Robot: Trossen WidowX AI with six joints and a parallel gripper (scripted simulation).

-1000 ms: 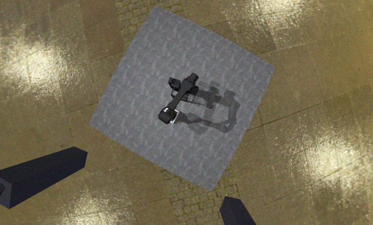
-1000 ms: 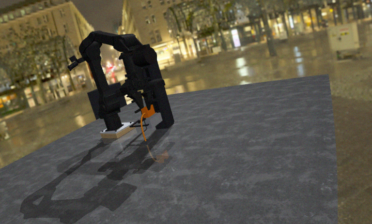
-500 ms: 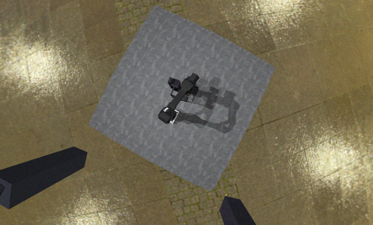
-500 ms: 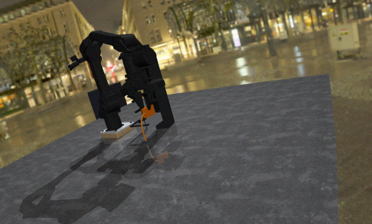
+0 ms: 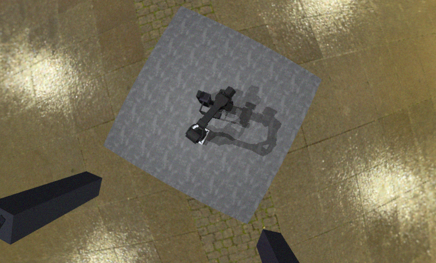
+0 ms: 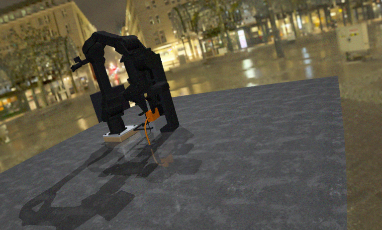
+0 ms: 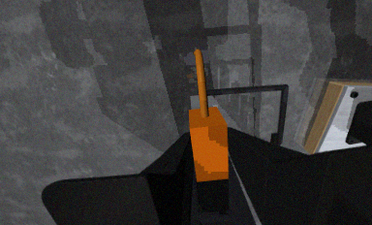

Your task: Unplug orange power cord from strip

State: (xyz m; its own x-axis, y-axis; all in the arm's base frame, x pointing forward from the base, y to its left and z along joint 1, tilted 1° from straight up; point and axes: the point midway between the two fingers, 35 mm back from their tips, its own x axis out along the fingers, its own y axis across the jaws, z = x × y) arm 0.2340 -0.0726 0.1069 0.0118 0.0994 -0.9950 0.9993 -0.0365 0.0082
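My gripper tip is 30 mm to the right of the orange plug.
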